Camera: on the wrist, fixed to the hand. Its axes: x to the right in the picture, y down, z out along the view.
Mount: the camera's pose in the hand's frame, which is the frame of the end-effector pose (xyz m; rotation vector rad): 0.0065 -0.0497 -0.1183 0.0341 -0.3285 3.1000
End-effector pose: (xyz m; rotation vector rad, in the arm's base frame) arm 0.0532 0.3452 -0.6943 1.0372 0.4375 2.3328
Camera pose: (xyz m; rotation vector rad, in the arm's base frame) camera -0.0227 0.3803 -0.7919 -0.5497 0.8447 -0.5036
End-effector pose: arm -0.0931 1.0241 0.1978 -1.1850 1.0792 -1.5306
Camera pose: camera -0.2167 1.0420 0.2279 0.8275 0.9625 1.0860
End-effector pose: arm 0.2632 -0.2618 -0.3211 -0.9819 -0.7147 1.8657
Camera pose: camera 0.3835 -0.2241 -0.3460 0.4494 -0.7632 -1.0706
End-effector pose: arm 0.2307 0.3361 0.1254 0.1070 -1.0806 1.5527
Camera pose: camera 0.3261 0.4146 0.0902 0.8527 0.2344 -1.3095
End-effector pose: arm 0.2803 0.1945 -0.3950 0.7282 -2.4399 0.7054
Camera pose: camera 0.3416 0.2267 -0.2868 2.2171 0.7753 -0.5966
